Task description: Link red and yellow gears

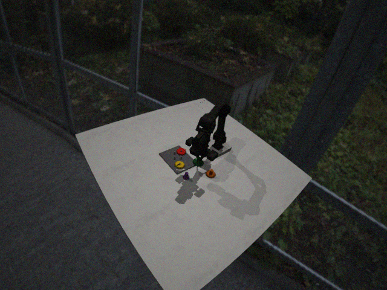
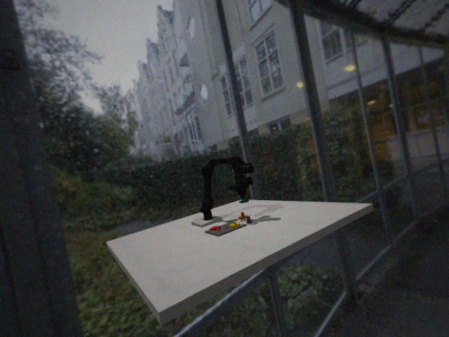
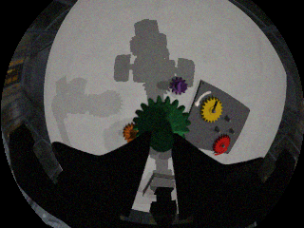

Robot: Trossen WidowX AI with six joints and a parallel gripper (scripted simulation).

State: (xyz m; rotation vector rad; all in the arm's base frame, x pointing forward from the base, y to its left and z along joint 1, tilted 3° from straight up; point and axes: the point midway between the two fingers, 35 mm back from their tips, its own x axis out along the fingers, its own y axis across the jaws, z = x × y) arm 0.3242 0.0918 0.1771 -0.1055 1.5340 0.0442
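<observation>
The red gear is 21 cm to the right of my gripper tip, 14 cm below it and 8 cm behind it. Also, from my gripper tip: orange gear 14 cm below, 10 cm behind, 5 cm to the left; then green gear 1 cm below; then purple gear 14 cm below, 4 cm ahead, 3 cm to the right.
</observation>
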